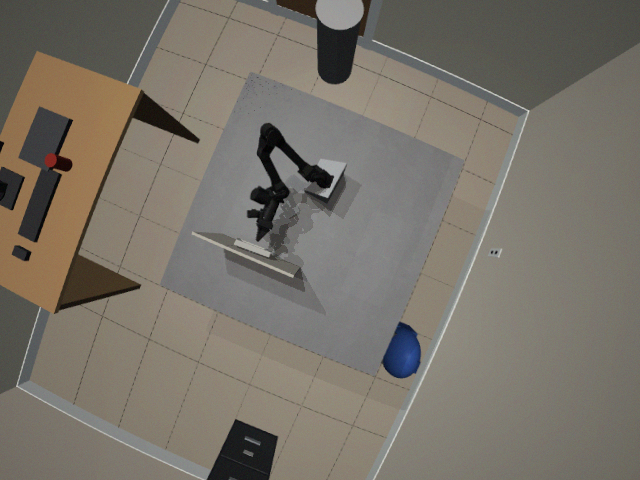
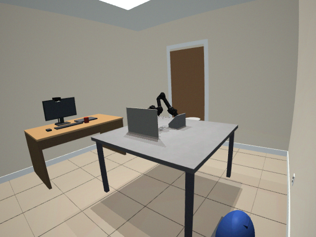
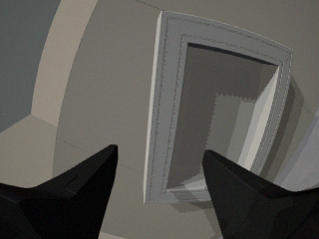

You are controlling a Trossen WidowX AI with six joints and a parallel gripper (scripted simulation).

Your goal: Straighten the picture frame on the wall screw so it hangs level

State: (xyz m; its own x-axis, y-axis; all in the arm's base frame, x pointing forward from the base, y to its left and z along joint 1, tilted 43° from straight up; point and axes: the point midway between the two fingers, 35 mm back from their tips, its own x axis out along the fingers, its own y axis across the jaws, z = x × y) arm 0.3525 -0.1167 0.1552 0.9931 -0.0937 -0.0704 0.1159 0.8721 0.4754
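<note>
Now: the pale picture frame 50 mm below my gripper tip, 50 mm ahead of it and 20 mm to the right of it. Also, from my gripper tip: wall panel 60 mm below, 60 mm ahead, 10 mm to the right.
</note>
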